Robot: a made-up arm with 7 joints.
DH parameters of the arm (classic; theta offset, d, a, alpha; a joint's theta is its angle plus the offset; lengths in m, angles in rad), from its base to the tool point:
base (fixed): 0 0 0 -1.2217
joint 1: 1.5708 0 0 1.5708
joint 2: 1.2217 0 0 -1.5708
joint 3: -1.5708 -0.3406 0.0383 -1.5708
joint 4: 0 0 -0.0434 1.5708
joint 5: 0 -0.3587 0 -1.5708
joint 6: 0 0 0 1.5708
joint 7: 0 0 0 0
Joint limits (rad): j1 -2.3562..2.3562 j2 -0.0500..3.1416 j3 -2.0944..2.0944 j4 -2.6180..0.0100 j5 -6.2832..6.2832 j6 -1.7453..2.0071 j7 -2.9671..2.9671
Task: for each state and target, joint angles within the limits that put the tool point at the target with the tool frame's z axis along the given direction. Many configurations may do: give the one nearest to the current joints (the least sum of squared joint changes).
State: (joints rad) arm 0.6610 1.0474 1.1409 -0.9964 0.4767 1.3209 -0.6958
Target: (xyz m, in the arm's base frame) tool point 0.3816 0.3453 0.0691 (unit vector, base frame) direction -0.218 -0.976 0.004
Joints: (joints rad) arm 0.9267 1.8619 0.8230 -1.7159 0.2843 1.4149 -0.6958
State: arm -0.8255 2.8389 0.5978 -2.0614 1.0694 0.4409 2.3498
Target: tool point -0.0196 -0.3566 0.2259 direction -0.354 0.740 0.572
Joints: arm -0.4621 3.1416 1.2092 -2.0874 0.2705 -0.2593 2.3498
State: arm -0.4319 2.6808 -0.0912 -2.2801 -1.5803 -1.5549 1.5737
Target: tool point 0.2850 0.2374 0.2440 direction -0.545 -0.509 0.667
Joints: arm -0.6815 2.4713 -0.6007 -2.0102 -1.4939 -0.9870 1.5737
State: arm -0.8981 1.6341 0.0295 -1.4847 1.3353 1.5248 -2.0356
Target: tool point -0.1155 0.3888 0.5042 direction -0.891 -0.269 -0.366
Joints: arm -1.3022 2.0451 0.4201 -1.0428 1.3755 1.3453 -2.0356
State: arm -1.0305 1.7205 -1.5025 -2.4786 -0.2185 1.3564 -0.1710
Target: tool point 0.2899 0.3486 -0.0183 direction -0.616 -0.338 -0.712
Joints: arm -0.9961 2.1518 -1.4588 -1.9741 -0.8810 1.3720 -0.1710
